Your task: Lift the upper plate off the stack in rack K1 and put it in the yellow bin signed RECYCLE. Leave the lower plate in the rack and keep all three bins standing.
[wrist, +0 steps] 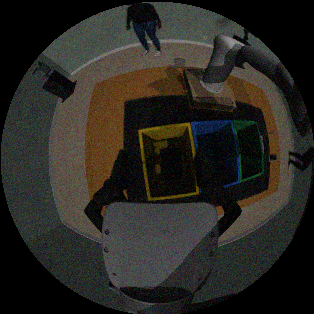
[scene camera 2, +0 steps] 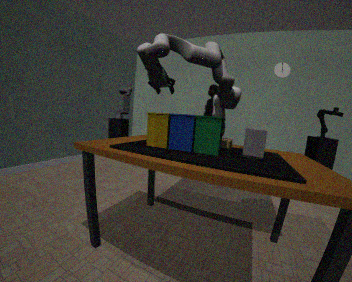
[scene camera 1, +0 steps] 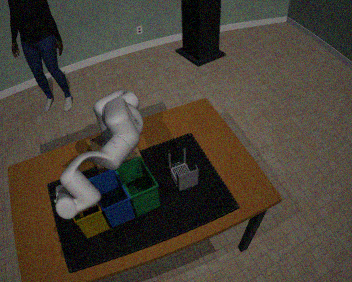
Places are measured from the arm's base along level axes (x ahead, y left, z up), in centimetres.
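Where they show: gripper, fingertip midpoint: (wrist: pixel 161 154) (scene camera 2: pixel 166 92); arm's base, link origin: (wrist: pixel 210 83).
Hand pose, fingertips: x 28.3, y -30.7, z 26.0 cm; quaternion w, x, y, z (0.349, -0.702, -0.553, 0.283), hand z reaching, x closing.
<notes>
Things, the pixels of their top centre, and the offset from my fingertips. Level surfaces: height alone.
- yellow bin, top centre: (wrist: pixel 169 161) (scene camera 1: pixel 81 200) (scene camera 2: pixel 164 113) dx +1.5, dy +0.7, dz -12.3 cm
- small grey rack, top centre: (scene camera 1: pixel 181 160) (wrist: pixel 272 143) (scene camera 2: pixel 255 129) dx +6.6, dy +49.4, dz -16.4 cm
- blue bin, top centre: (wrist: pixel 219 153) (scene camera 1: pixel 108 188) (scene camera 2: pixel 187 115) dx +3.0, dy +13.8, dz -12.3 cm
- green bin, top centre: (wrist: pixel 251 148) (scene camera 1: pixel 135 176) (scene camera 2: pixel 211 117) dx +4.6, dy +26.8, dz -12.3 cm
- black mat, surface height: dz -30.1 cm
- table, surface height: dz -31.7 cm
My gripper (scene camera 2: pixel 165 92) (wrist: pixel 161 154) is open with nothing between its fingers. It hangs tilted, high above the yellow bin (scene camera 1: pixel 94 226) (scene camera 2: pixel 158 131) (wrist: pixel 167 132); in scene camera 1 the arm hides it. The yellow bin stands upright at the end of the bin row. Its inside is dark in the wrist view, with dim yellow patches, and I cannot tell whether a plate lies there. The small grey rack (scene camera 1: pixel 188 181) (scene camera 2: pixel 255 143) stands upright on the mat, apart from the bins. Its latticed floor shows in scene camera 1, but I cannot make out a plate in it.
The blue bin (scene camera 1: pixel 118 209) (scene camera 2: pixel 181 133) (wrist: pixel 215 128) and the green bin (scene camera 1: pixel 147 201) (scene camera 2: pixel 207 136) stand upright beside the yellow bin, all on the black mat (scene camera 1: pixel 215 195) (scene camera 2: pixel 280 168). The arm arches over the bins. A person (scene camera 1: pixel 32 30) (wrist: pixel 144 22) stands beyond the table (scene camera 1: pixel 240 172).
</notes>
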